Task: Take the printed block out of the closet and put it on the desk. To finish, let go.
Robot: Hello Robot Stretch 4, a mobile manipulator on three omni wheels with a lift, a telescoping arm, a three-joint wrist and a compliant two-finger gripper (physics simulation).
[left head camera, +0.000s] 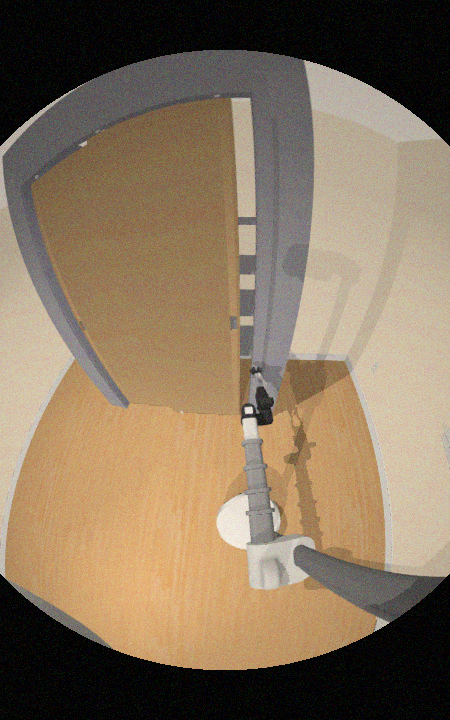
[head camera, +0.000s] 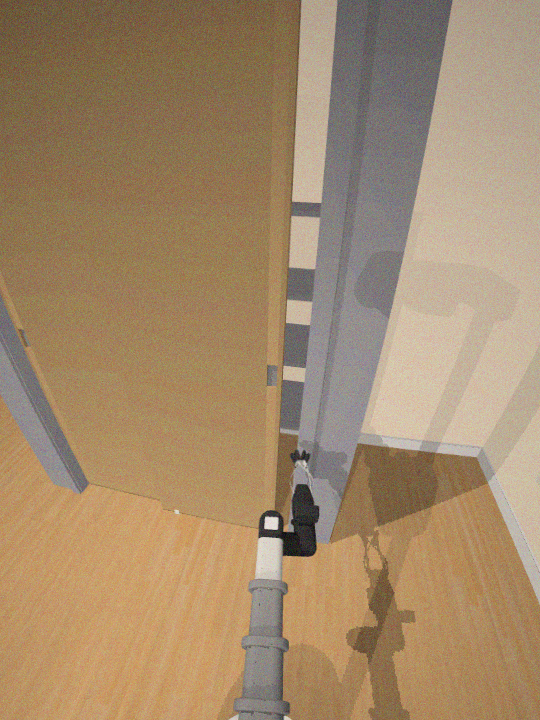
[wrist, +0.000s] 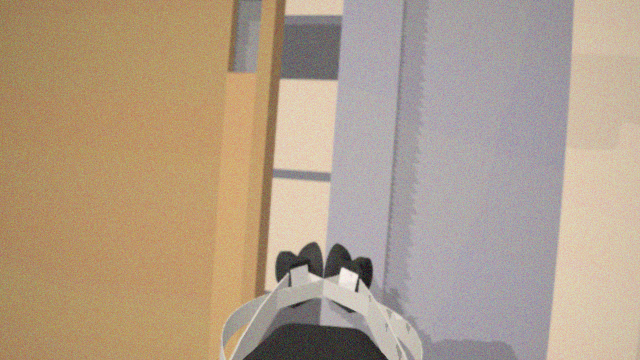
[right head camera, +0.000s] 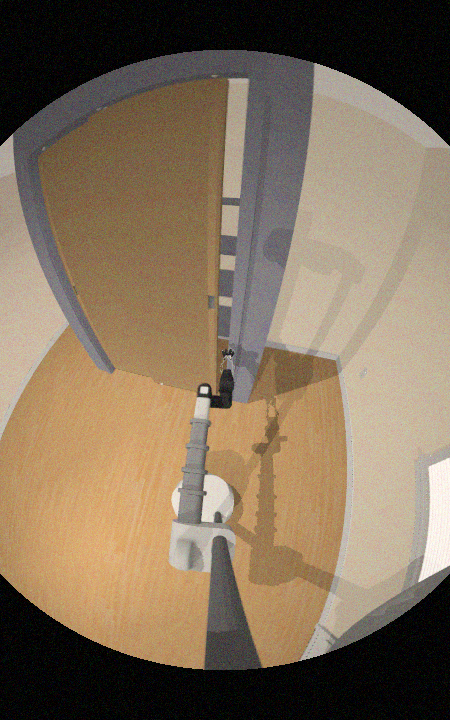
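Pixels of known places: gripper, fingertip midpoint: (left head camera: 254, 367) (head camera: 299, 451) (wrist: 324, 263) (right head camera: 227, 349); robot's base, link origin: (left head camera: 247, 519) (right head camera: 203, 500).
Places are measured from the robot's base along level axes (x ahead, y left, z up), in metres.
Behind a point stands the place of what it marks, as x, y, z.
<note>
The closet's wooden sliding door (head camera: 145, 261) {0.951, 0.398, 1.302} (left head camera: 137, 254) {0.955, 0.431, 1.352} (right head camera: 127, 228) {0.953, 0.418, 1.346} (wrist: 110, 175) {0.922, 0.172, 0.785} stands slightly open, with a narrow gap at its right edge. Grey shelves (head camera: 301, 284) {1.349, -0.079, 1.116} (wrist: 310, 50) {1.358, -0.009, 1.097} show through the gap. A recessed pull (head camera: 272, 375) {0.915, 0.019, 0.948} (left head camera: 233, 322) {0.915, 0.018, 0.947} (right head camera: 211, 302) {0.915, 0.019, 0.943} (wrist: 247, 37) {0.915, 0.021, 0.949} sits near the door's right edge. My gripper (head camera: 299, 457) {0.784, -0.083, 0.740} (left head camera: 256, 371) {0.784, -0.083, 0.740} (right head camera: 228, 353) {0.784, -0.083, 0.740} (wrist: 324, 263) {0.784, -0.083, 0.740} is shut, its fingertips together and holding nothing. In the wrist view it overlaps the lower gap and the left edge of the right post. The printed block and the desk do not show.
The closet's grey right post (head camera: 372, 232) {0.858, -0.208, 1.413} (left head camera: 283, 212) {0.861, -0.180, 1.494} (right head camera: 270, 185) {0.860, -0.185, 1.532} (wrist: 480, 175) {0.856, -0.219, 0.814} stands close by my gripper. A beige wall (head camera: 476, 203) {1.522, -0.825, 1.472} lies to its right. My telescoping arm (head camera: 267, 616) {0.279, -0.002, 0.854} reaches forward over the wood floor (head camera: 145, 610) {0.493, 0.521, -0.028}. A bright window (right head camera: 437, 509) {-0.224, -1.162, 0.885} shows at the right.
</note>
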